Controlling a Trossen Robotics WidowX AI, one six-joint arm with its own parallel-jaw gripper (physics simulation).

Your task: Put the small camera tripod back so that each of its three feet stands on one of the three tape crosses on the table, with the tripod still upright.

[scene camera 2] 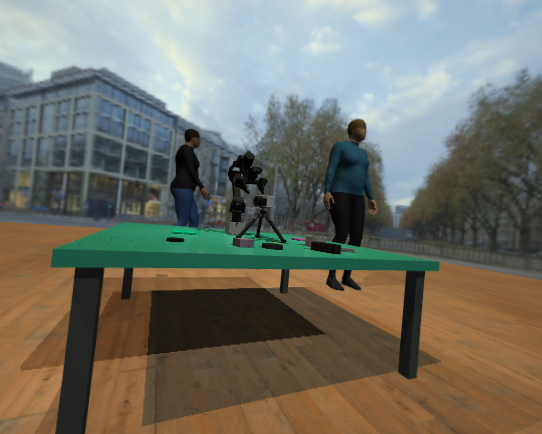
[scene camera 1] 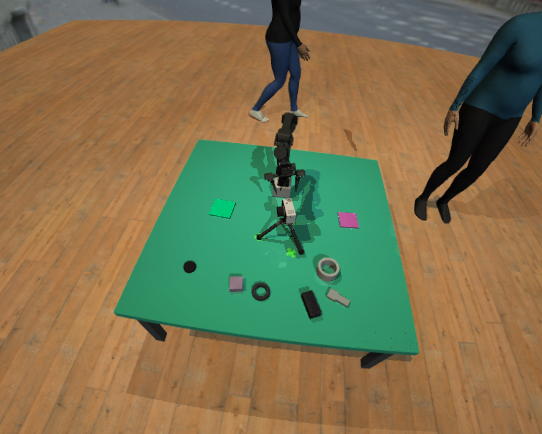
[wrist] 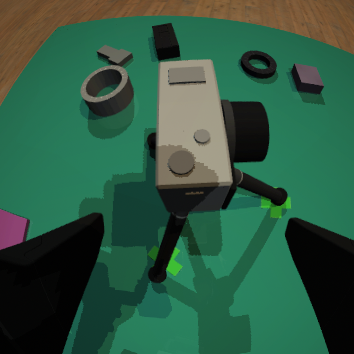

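Note:
The tripod stands upright on the green table, carrying a pale camera with a black lens. In the wrist view, its right foot is on a bright green tape cross. Its near foot is at the edge of another cross, off its middle. The third foot stands beside a cross, which the wrist view does not show. My gripper is open and empty, above and on the arm's side of the camera, fingers spread wide.
A grey ring is nearest the tripod. Farther out lie a black block, grey piece, black ring, mauve block and black disc. A green square and magenta square flank the tripod.

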